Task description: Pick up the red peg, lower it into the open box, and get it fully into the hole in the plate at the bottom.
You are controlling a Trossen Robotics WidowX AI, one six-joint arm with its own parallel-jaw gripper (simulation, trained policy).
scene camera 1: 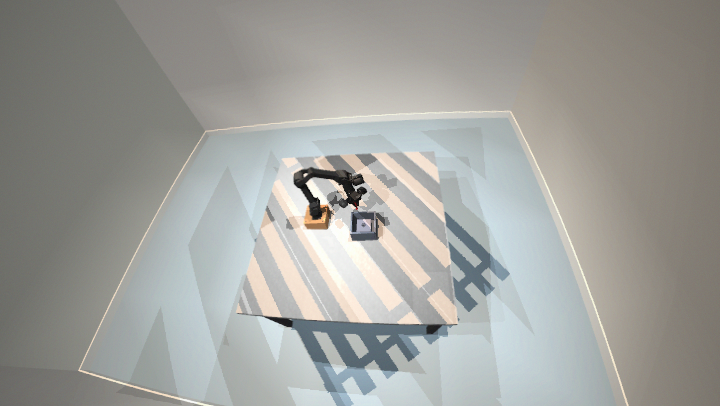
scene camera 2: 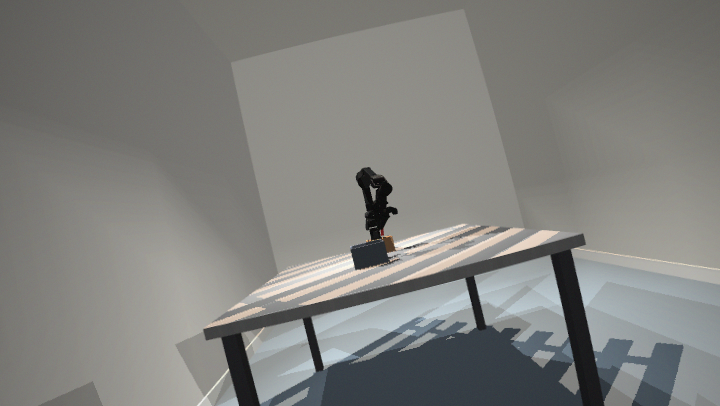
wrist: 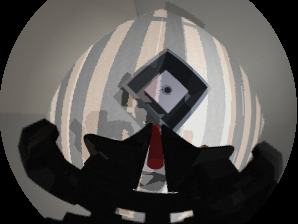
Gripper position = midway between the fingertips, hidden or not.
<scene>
In view: the gripper [wrist: 156, 126], a dark box [scene camera 2: 372, 253] and a pale plate [wrist: 165, 92].
The dark box shows as well in the wrist view [wrist: 166, 60]. Scene camera 2 misses the pale plate, which is hidden by the dark box.
</scene>
